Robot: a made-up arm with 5 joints.
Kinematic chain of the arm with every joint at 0, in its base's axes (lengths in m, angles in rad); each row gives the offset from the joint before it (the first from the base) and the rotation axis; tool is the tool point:
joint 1: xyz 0 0 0.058 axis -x
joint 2: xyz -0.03 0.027 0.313 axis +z
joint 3: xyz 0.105 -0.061 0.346 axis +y
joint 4: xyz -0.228 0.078 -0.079 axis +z
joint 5: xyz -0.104 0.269 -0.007 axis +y
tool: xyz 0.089 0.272 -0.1
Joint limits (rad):
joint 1: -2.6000..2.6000
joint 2: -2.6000..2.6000
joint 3: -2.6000..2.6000
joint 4: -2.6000..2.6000
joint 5: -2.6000..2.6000
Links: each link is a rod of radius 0.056 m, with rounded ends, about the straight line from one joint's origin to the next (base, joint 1, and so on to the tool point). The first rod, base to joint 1, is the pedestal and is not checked.
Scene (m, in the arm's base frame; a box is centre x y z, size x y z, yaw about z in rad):
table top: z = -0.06
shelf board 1: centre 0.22 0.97 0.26 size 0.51 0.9 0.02 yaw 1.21
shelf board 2: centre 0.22 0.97 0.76 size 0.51 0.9 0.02 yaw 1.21
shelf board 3: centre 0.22 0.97 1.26 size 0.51 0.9 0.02 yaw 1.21
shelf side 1: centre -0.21 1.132 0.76 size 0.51 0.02 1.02 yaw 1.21
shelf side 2: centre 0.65 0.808 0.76 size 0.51 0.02 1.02 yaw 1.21
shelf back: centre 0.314 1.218 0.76 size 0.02 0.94 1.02 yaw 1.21
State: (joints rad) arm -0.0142 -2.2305 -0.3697 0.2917 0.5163
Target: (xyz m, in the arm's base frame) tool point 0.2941 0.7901 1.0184
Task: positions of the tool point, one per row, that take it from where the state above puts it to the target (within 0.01 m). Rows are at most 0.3 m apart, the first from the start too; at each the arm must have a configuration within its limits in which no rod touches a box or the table.
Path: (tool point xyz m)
1: 0.5708 0.1475 0.4296
2: 0.5221 0.3659 0.5884
3: 0.3869 0.5032 0.7977
4: 0.1941 0.5252 1.0184
5: 0.2555 0.6577 1.0308
6: 0.2941 0.7901 1.0185

